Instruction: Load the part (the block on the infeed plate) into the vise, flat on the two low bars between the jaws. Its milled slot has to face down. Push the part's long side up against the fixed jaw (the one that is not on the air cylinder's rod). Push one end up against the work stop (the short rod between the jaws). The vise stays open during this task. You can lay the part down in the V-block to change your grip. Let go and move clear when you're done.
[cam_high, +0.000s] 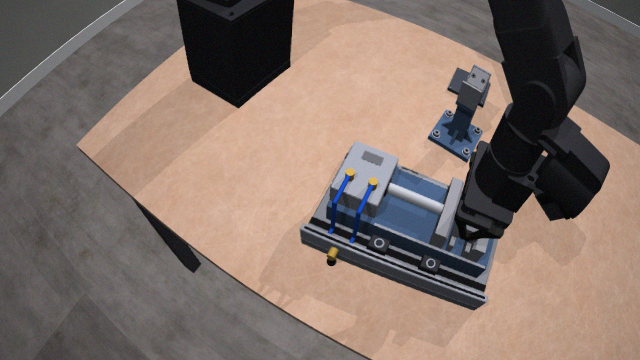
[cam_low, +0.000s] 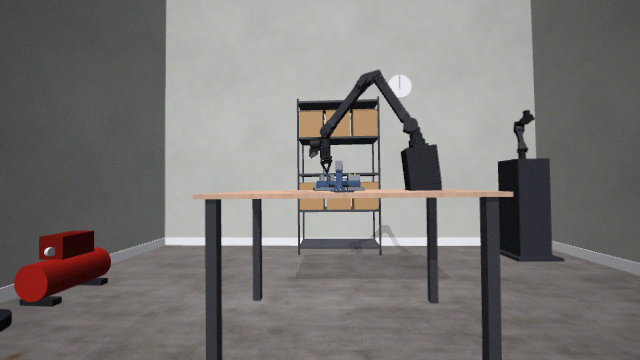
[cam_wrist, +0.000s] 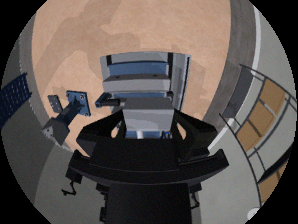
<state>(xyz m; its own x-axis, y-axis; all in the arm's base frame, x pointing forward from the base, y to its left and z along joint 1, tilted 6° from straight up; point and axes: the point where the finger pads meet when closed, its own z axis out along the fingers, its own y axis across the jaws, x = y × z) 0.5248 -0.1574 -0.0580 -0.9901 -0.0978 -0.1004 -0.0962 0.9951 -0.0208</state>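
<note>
The grey part lies 10 mm below my hand. From my hand the other things lie so: moving jaw 30 mm behind, 20 mm to the left, 40 mm below; then fixed jaw 30 mm ahead, 20 mm to the left, 40 mm below; then work stop 10 mm behind, 70 mm to the left, 30 mm below.
</note>
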